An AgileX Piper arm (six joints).
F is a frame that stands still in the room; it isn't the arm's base.
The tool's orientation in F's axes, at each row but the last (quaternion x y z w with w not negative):
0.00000 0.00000 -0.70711 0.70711
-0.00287 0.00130 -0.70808 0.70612
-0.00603 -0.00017 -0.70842 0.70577
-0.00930 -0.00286 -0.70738 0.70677
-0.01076 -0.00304 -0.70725 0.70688
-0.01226 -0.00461 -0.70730 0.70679
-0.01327 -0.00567 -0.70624 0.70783
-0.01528 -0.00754 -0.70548 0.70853
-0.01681 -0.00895 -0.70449 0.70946
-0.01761 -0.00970 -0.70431 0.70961
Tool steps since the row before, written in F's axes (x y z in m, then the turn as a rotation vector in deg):
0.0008 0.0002 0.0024 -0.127 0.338 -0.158
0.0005 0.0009 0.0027 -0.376 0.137 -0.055
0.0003 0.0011 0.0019 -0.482 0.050 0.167
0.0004 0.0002 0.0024 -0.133 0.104 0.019
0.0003 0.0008 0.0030 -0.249 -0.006 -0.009
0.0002 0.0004 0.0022 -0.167 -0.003 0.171
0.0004 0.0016 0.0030 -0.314 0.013 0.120
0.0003 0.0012 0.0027 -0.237 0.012 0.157
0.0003 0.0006 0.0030 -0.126 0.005 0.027
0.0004 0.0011 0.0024 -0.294 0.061 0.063
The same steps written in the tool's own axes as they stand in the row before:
-0.0002 0.0008 0.0024 -0.338 -0.127 -0.158
-0.0009 0.0005 0.0027 -0.136 -0.376 -0.057
-0.0011 0.0003 0.0019 -0.047 -0.484 0.163
-0.0002 0.0004 0.0024 -0.104 -0.133 0.020
-0.0007 0.0003 0.0030 0.006 -0.249 -0.012
-0.0003 0.0002 0.0022 0.007 -0.169 0.169
-0.0015 0.0004 0.0030 -0.011 -0.315 0.117
-0.0011 0.0003 0.0027 -0.008 -0.239 0.155
-0.0005 0.0003 0.0030 -0.005 -0.126 0.026
-0.0010 0.0004 0.0024 -0.061 -0.294 0.062

